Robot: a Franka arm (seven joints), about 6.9 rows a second.
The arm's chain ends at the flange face. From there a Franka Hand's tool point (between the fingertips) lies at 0.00 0.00 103.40 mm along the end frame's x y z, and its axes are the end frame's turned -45 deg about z.
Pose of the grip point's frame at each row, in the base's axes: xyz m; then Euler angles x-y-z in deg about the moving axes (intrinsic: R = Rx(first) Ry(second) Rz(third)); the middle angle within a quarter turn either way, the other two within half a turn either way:
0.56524 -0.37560 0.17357 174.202 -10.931 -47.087
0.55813 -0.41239 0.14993 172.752 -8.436 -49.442
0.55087 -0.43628 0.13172 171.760 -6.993 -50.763
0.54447 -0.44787 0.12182 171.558 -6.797 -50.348
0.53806 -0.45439 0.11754 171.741 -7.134 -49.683
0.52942 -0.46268 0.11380 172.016 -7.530 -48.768
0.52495 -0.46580 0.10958 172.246 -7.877 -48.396
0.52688 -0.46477 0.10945 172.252 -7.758 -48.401
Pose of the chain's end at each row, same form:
0.58485 -0.36534 0.27457 174.202 -10.931 -2.087
0.57330 -0.39949 0.25139 172.752 -8.436 -4.442
0.56346 -0.42157 0.23329 171.760 -6.993 -5.763
0.55671 -0.43280 0.22338 171.558 -6.797 -5.348
0.55090 -0.43965 0.21908 171.741 -7.134 -4.683
0.54297 -0.44844 0.21531 172.016 -7.530 -3.768
0.53912 -0.45198 0.21107 172.246 -7.877 -3.396
0.54084 -0.45096 0.21097 172.252 -7.758 -3.401

